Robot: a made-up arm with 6 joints.
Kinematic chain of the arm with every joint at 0, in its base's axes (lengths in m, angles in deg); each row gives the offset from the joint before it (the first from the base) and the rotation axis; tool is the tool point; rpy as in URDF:
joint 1: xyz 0 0 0.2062 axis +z
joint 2: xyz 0 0 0 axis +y
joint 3: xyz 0.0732 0 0.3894 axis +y
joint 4: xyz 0.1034 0 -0.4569 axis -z
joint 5: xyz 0 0 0 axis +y
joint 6: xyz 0.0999 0 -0.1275 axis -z
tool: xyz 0 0 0 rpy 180 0 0
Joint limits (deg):
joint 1: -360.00..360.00
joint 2: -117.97..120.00
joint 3: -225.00..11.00
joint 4: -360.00..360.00
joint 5: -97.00..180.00
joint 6: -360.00..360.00
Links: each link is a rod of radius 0.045 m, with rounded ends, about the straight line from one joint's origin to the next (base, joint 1, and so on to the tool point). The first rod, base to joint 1, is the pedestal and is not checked.
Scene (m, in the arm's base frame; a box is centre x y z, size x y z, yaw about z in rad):
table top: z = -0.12
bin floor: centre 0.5 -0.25 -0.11 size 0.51 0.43 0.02 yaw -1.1
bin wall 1: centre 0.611 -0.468 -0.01 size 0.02 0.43 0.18 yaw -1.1
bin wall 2: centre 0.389 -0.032 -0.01 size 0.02 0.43 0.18 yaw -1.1
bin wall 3: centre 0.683 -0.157 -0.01 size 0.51 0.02 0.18 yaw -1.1
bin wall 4: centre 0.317 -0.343 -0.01 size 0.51 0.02 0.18 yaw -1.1
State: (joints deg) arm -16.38 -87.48 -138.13 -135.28 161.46 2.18
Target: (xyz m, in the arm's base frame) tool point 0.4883 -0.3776 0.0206
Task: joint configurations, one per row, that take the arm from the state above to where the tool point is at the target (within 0.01 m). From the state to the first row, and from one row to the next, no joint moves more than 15 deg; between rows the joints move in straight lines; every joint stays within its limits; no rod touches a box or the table.
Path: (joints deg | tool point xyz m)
1: -17.31 -72.61 -129.17 -133.71 158.19 2.18 | -0.6746 0.1042 0.6670
2: -18.24 -57.74 -120.20 -132.13 154.92 2.18 | -0.4862 0.0474 0.8667
3: -19.17 -42.87 -111.24 -130.56 151.64 2.18 | -0.2448 -0.0343 0.9815
4: -20.11 -28.00 -102.27 -128.99 148.37 2.18 | 0.0148 -0.1312 0.9952
5: -21.04 -13.13 -93.31 -127.41 145.10 2.18 | 0.2542 -0.2296 0.9074
6: -21.97 1.74 -84.34 -125.84 141.83 2.18 | 0.4392 -0.3147 0.7332
7: -22.90 16.61 -75.38 -124.27 138.55 2.18 | 0.5449 -0.3731 0.5019
8: -23.83 31.48 -66.42 -122.69 135.28 2.18 | 0.5598 -0.3951 0.2511
9: -24.76 46.35 -57.45 -121.12 132.01 2.18 | 0.4883 -0.3776 0.0205

